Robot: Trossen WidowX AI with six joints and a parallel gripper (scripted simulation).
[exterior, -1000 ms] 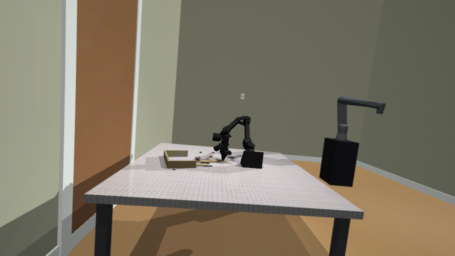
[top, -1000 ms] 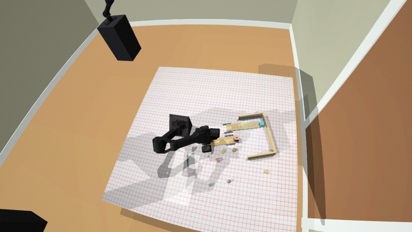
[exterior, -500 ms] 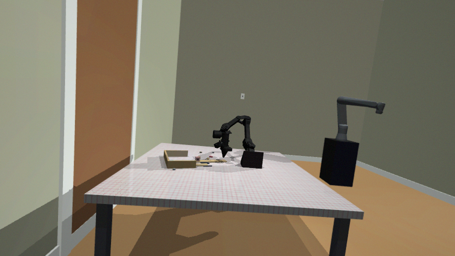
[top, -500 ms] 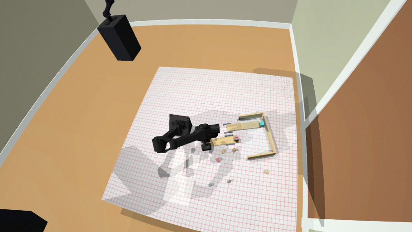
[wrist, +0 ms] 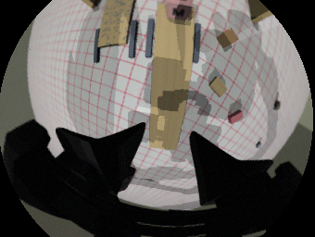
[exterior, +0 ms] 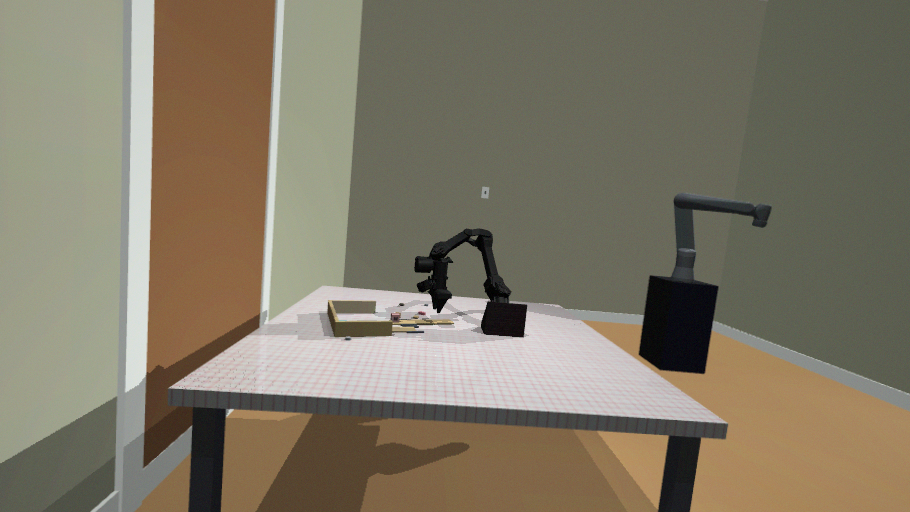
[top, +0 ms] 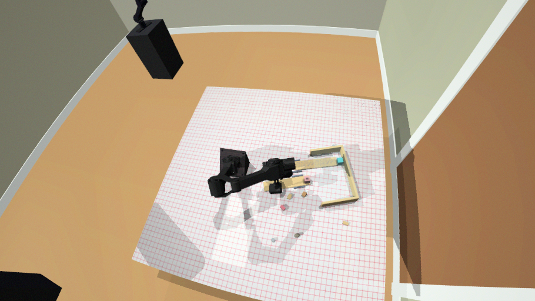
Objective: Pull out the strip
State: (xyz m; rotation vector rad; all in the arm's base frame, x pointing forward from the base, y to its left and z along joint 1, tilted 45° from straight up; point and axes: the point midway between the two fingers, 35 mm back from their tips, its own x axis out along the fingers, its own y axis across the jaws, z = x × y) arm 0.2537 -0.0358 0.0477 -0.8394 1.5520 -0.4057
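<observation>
My gripper tip is 5 cm short of the tan strip, 4 cm above it and 2 cm to the right of it. Also, from my gripper tip: pink labelled cube 16 cm ahead, 6 cm to the left, 3 cm below.
</observation>
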